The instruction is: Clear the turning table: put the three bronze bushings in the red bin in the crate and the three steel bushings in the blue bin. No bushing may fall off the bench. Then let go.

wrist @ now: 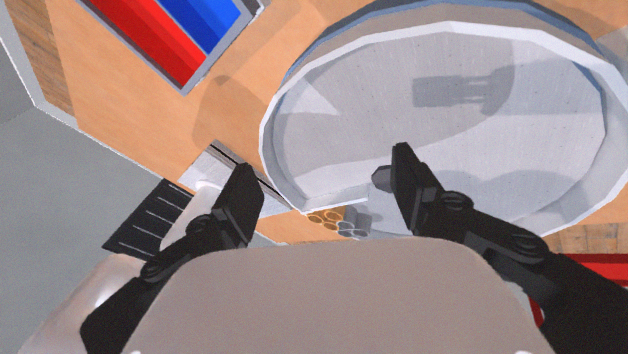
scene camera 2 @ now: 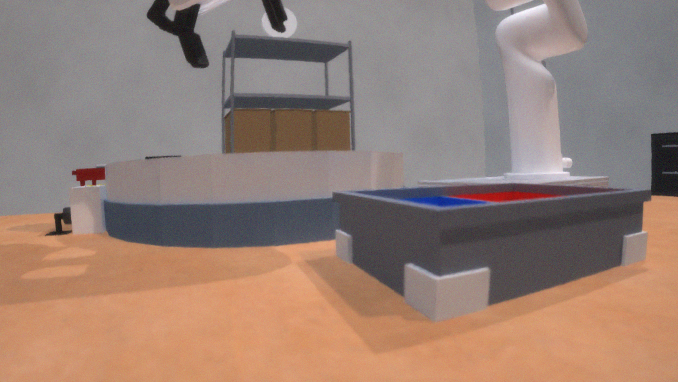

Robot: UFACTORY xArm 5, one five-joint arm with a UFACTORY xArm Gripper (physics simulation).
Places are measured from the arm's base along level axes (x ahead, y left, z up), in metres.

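Pixels of known places: gripper, fingertip midpoint: [wrist: 321,172] [scene camera 2: 239,48]; arm's base, link origin: [wrist: 218,192] [scene camera 2: 536,178].
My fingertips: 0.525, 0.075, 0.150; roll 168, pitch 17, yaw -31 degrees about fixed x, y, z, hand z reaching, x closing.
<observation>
Ahead of a thing's pixels: the offset from my fingertips to its middle, as dx, dy, dz. "spot": to the spot under its first point.
Three bronze bushings @[-0.173, -0.201, -0.121] [wrist: 339,210] and at least two steel bushings @[-0.157, -0.275, -0.121] [wrist: 362,219] stand clustered by the near-left gap in the rim of the turning table [wrist: 445,26] [scene camera 2: 250,175], low in the wrist view; whether a third steel one stands there I cannot tell. Its wall hides them in scene camera 2. The grey crate @[-0.147, +0.179, -0.168] [scene camera 2: 545,201] [wrist: 222,50] holds a red bin @[spot: -0.231, +0.122, -0.155] [scene camera 2: 510,196] [wrist: 155,45] and a blue bin @[spot: -0.148, +0.119, -0.154] [scene camera 2: 442,201] [wrist: 205,22]; no bushing shows in their visible parts. My gripper [scene camera 2: 240,47] [wrist: 321,172] is open and empty, tilted high above the turning table.
A dark hub @[-0.042, -0.172, -0.136] [wrist: 382,178] shows beside the right finger. A white box @[+0.192, -0.160, -0.164] [scene camera 2: 87,210] with a red object [scene camera 2: 90,176] stands beside the turning table. The arm's base plate [wrist: 200,166] is at the left in the wrist view. Black drawers [wrist: 145,220] [scene camera 2: 665,162] stand beyond the bench.
</observation>
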